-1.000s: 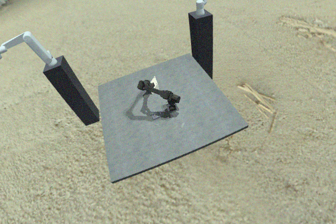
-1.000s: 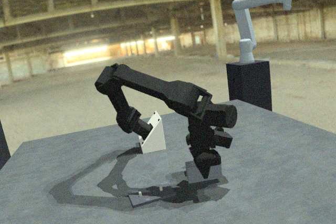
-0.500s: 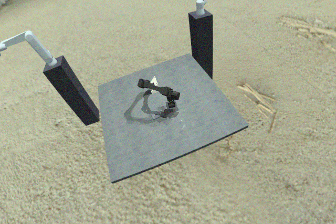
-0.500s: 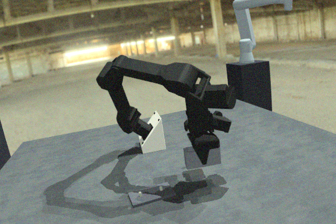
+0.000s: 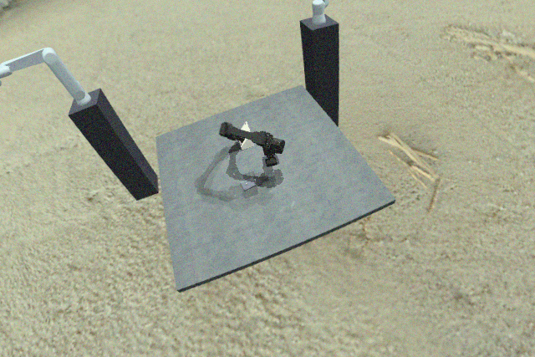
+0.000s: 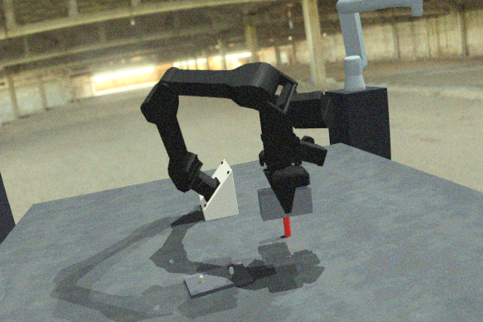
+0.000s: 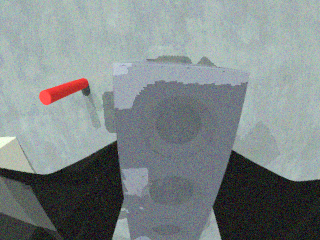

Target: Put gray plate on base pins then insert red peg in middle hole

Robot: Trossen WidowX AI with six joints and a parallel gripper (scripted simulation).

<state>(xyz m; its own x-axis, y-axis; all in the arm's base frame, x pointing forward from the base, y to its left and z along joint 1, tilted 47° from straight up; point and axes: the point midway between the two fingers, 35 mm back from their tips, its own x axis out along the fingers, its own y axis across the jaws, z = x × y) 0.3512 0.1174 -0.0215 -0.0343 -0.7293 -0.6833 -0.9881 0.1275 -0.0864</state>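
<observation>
My gripper tip is now 15 cm to the left of the base, 11 cm above it and 1 cm short of it. Round my gripper tip: gray plate: 3 cm above; red peg: 11 cm behind, 8 cm below, 3 cm to the left.
</observation>
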